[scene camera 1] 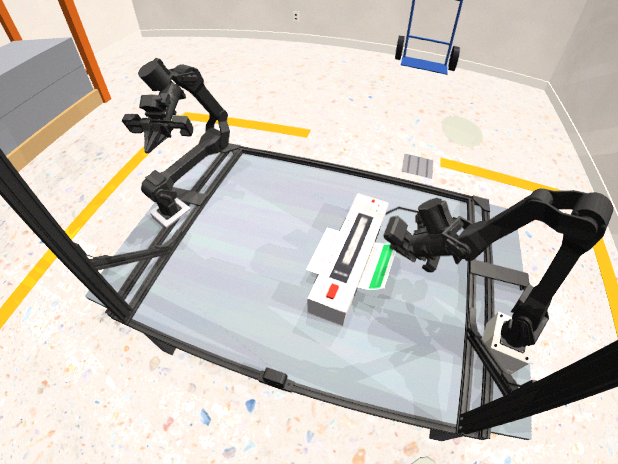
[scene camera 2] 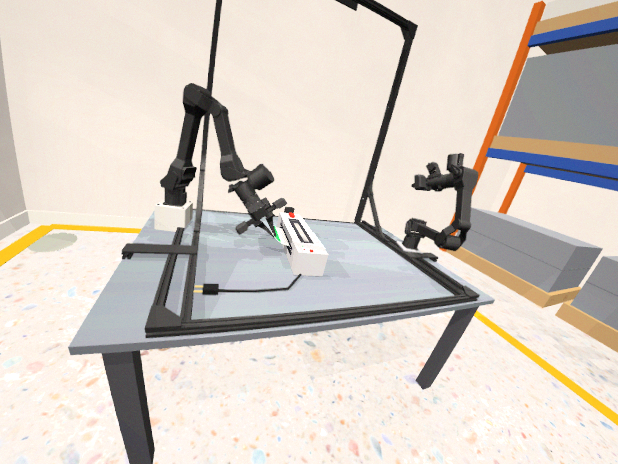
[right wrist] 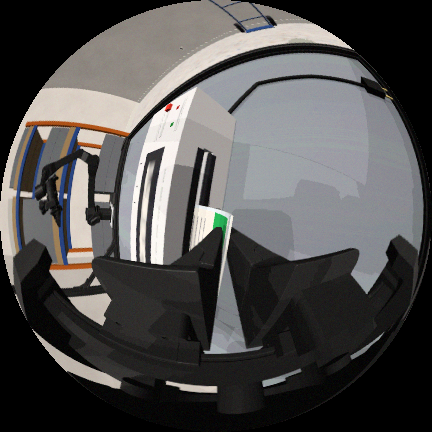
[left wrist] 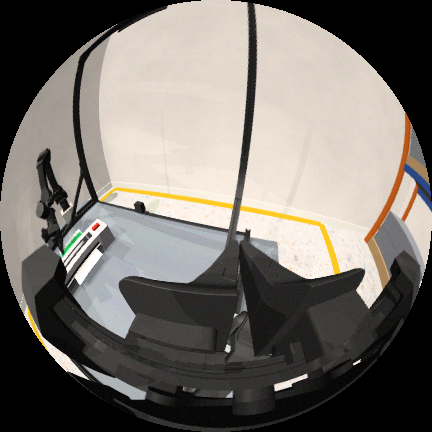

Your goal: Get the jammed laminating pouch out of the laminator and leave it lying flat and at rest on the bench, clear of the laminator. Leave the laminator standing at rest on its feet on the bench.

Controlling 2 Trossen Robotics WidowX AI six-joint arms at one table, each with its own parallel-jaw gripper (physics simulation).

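Seen in the pictures: left gripper, between the fingertips: [scene camera 1: 146,153] [scene camera 2: 411,185] [right wrist: 59,226] [left wrist: 237,245]; right gripper, between the fingertips: [scene camera 1: 391,246] [scene camera 2: 275,236] [right wrist: 222,232] [left wrist: 62,253]; left arm's base, origin of its link: [scene camera 1: 169,209] [scene camera 2: 409,246] [right wrist: 109,213] [left wrist: 240,336]; right arm's base, origin of its link: [scene camera 1: 513,336] [scene camera 2: 174,203] [left wrist: 65,207].
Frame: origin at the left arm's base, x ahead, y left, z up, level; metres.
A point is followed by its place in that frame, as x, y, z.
Note:
The white laminator [scene camera 1: 354,245] {0.553, 0.211, 0.052} [scene camera 2: 307,260] {0.515, 0.396, 0.027} [left wrist: 103,234] {0.544, 0.051, 0.032} [right wrist: 175,200] {0.579, 0.285, 0.044} stands upright on the bench. The laminating pouch [scene camera 1: 381,266] {0.639, 0.215, 0.029} [scene camera 2: 278,234] {0.622, 0.214, 0.018} [left wrist: 73,243] [right wrist: 219,222] {0.619, 0.284, 0.028}, white with a green stripe, sticks out of its slot on the side toward the right arm; its inner part is hidden inside. My right gripper [scene camera 2: 274,235] {0.628, 0.282, 0.034} [right wrist: 222,232] {0.628, 0.282, 0.034} is shut on the pouch's outer edge; in scene camera 1 its fingertips are hidden. My left gripper [scene camera 1: 147,150] {0.083, -0.025, 0.280} [left wrist: 237,245] {0.083, -0.025, 0.280} is shut and empty, raised beyond the bench edge, far from the laminator.
A white flat piece [scene camera 1: 321,251] {0.481, 0.168, 0.011} sticks out on the laminator's opposite side. A black cord with a plug [scene camera 2: 210,289] {0.742, 0.559, -0.014} [right wrist: 372,87] lies on the bench [scene camera 1: 225,280] {0.322, -0.049, -0.028}. A black frame [scene camera 1: 350,167] {0.335, 0.533, -0.008} [scene camera 2: 320,318] {0.474, 0.584, -0.021} borders the bench, with tall posts at its corners.

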